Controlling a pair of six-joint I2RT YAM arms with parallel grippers.
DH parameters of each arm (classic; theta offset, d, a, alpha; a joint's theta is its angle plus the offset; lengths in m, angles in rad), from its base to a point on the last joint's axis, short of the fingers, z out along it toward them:
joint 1: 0 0.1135 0.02 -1.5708
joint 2: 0 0 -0.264 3.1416
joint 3: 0.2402 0 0.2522 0
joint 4: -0.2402 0 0.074 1.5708
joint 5: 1.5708 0 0 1.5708
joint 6: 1.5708 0.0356 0 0
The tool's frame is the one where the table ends.
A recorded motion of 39 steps. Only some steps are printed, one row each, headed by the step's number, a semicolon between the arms.
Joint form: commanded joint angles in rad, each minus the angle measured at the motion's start. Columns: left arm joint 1, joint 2, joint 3, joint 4, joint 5, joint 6; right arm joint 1, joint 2, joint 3, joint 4, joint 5, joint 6.
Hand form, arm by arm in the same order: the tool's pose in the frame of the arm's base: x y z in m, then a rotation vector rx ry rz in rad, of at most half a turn. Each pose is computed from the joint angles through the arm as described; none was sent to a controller.
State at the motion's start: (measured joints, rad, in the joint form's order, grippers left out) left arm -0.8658 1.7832 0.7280 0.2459 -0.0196 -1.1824; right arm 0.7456 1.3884 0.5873 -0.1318 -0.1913 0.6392
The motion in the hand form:
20: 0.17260 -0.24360 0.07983 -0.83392 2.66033 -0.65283; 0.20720 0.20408 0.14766 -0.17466 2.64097 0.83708
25: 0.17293 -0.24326 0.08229 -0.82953 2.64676 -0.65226; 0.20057 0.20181 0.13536 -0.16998 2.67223 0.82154
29: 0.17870 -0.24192 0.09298 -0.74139 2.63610 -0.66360; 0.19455 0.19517 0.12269 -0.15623 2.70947 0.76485
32: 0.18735 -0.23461 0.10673 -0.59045 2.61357 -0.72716; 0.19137 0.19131 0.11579 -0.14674 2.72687 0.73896
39: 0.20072 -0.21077 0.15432 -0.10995 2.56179 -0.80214; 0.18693 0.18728 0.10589 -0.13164 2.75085 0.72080
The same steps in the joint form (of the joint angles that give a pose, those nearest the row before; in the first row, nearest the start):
20: -0.1038 0.0328 -0.0362 -0.1702 -0.1088 -0.3604; 0.0059 0.1675 0.1140 0.0979 -0.0250 0.0573
25: -0.1037 0.0233 -0.0366 -0.1730 -0.1211 -0.3564; 0.0164 0.1820 0.0769 0.1217 -0.0220 0.0684
29: -0.0854 -0.0101 -0.0271 -0.1864 -0.1210 -0.2768; 0.0168 0.1930 0.0385 0.1256 -0.0001 0.0683
32: -0.0435 -0.0659 -0.0444 -0.1490 -0.0846 -0.1370; 0.0158 0.2000 0.0161 0.1339 0.0093 0.0699
39: 0.0613 -0.2564 -0.0441 -0.2210 0.0634 0.2748; 0.0168 0.2161 -0.0141 0.1568 0.0125 0.0795

